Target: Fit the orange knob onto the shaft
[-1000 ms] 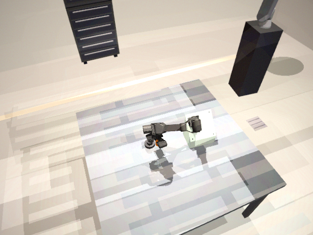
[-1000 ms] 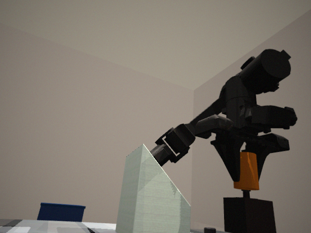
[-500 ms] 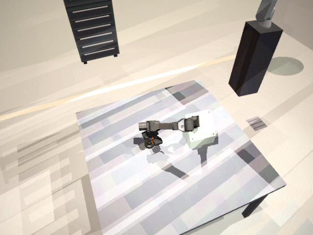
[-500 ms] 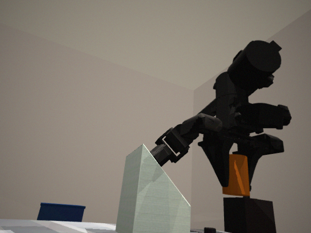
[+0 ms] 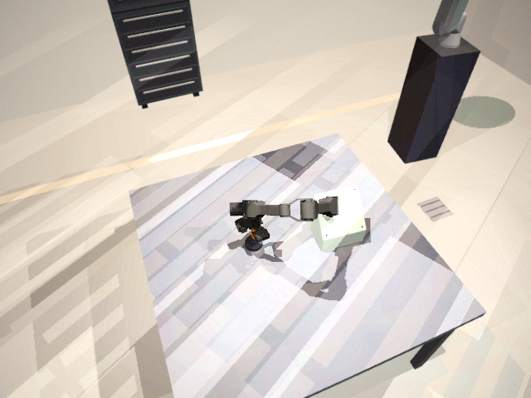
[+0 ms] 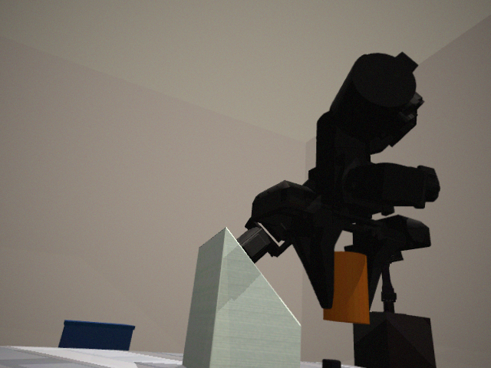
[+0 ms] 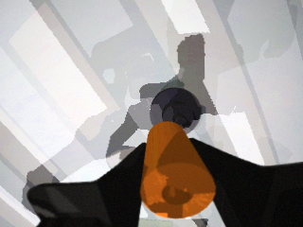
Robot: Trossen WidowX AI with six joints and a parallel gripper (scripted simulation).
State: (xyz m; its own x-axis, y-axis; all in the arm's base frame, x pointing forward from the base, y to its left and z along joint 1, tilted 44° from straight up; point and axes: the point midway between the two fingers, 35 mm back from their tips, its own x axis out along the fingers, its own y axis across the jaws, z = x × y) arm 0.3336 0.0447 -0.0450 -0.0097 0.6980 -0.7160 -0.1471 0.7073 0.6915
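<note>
My gripper tip is 7 cm above the dark pedestal, 2 cm to the left of it and 1 cm short of it. From my gripper tip the other things lie so: orange knob (2 cm above).
</note>
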